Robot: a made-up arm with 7 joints. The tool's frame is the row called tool. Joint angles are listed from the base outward.
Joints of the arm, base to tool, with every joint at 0 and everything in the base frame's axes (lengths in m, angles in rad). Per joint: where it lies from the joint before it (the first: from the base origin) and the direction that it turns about. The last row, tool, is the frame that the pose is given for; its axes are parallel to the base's.
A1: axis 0 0 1 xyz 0.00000 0.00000 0.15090
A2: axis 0 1 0 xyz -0.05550 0.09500 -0.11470
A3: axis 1 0 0 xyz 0.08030 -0.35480 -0.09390
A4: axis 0 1 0 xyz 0.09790 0.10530 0.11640
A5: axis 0 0 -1 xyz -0.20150 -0.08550 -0.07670
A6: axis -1 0 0 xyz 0.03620 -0.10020 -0.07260
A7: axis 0 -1 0 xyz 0.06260 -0.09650 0.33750
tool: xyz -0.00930 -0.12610 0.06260
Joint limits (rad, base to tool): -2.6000..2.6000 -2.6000..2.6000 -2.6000..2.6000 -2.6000..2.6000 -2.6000..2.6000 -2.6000..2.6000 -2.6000..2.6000
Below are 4 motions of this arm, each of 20 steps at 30 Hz.
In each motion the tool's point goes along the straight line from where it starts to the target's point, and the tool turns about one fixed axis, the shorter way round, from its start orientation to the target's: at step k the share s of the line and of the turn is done. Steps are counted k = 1, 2, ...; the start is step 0. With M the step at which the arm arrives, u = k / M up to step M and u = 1 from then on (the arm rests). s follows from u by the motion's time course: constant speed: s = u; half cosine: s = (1 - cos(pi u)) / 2; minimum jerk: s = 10 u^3 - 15 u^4 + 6 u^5.
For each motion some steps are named. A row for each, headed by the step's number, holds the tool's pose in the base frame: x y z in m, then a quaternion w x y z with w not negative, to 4 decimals.
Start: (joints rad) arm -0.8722 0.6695 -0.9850 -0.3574 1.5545 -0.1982 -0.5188
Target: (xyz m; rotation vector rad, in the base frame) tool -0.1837 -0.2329 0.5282 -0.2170 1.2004 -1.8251
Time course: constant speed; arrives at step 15
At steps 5, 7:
5: -0.3478 0.0109 0.4102 0.5403 -0.1527 0.2119 -0.7999
7: -0.3150 -0.0379 0.4338 0.5271 -0.1407 0.2692 -0.7936

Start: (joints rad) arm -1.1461 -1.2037 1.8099 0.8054 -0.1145 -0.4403 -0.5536
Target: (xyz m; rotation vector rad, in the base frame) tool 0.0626 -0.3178 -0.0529 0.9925 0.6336 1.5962
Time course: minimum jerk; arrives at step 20
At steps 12, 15, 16, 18, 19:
12: 0.0105 -0.4263 -0.0170 0.6518 0.4028 0.1681 0.6201
15: 0.0456 -0.3532 -0.0412 0.5829 0.4147 0.2356 0.6578
16: 0.0531 -0.3376 -0.0464 0.5674 0.4166 0.2497 0.6650
18: 0.0612 -0.3207 -0.0519 0.5502 0.4185 0.2648 0.6723
19: 0.0624 -0.3182 -0.0528 0.5476 0.4188 0.2670 0.6734

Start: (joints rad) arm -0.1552 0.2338 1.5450 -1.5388 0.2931 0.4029 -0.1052
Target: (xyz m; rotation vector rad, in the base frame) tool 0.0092 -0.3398 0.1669 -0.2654 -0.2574 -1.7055
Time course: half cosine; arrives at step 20
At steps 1, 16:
1: -0.2736 -0.1984 -0.1683 0.5343 0.4081 -0.2362 -0.7015
16: -0.0180 -0.3262 0.1347 0.6409 -0.0650 -0.1270 -0.7543

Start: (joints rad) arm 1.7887 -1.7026 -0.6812 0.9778 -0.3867 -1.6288 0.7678
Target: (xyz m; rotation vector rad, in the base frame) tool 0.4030 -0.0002 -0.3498 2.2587 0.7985 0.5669
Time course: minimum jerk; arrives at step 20
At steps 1, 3, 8, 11, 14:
1: 0.6432 0.0432 -0.1087 0.4309 0.8152 0.0944 0.3754
3: 0.6371 0.0421 -0.1148 0.4288 0.8173 0.1000 0.3717
8: 0.5672 0.0295 -0.1850 0.4035 0.8385 0.1630 0.3280
11: 0.5009 0.0175 -0.2516 0.3769 0.8531 0.2218 0.2845
14: 0.4422 0.0069 -0.3104 0.3514 0.8617 0.2726 0.2445

